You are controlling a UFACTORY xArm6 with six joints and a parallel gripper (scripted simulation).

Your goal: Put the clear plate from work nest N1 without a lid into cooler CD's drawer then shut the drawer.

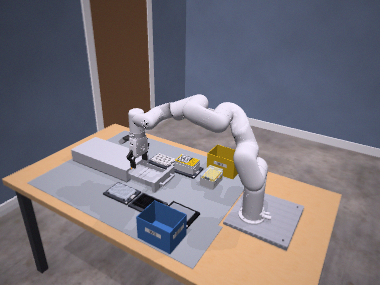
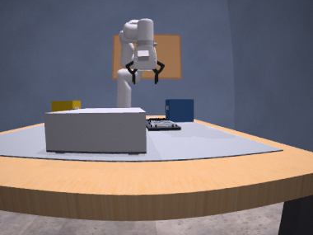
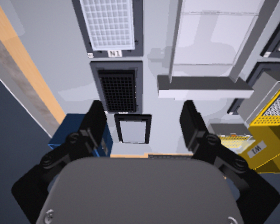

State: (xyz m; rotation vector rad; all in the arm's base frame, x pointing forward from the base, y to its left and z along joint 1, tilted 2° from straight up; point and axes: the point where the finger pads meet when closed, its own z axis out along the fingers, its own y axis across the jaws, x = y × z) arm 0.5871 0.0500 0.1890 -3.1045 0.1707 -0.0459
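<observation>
Now: hand 17 cm above the clear plate, 8 cm short of it and 5 cm to the right of it. Round my hand: cooler CD (18 cm ahead, 16 cm below, 15 cm to the right); work nest N1 (19 cm below, 8 cm ahead, 5 cm to the left); drawer (17 cm below, 13 cm to the right, 5 cm ahead).
</observation>
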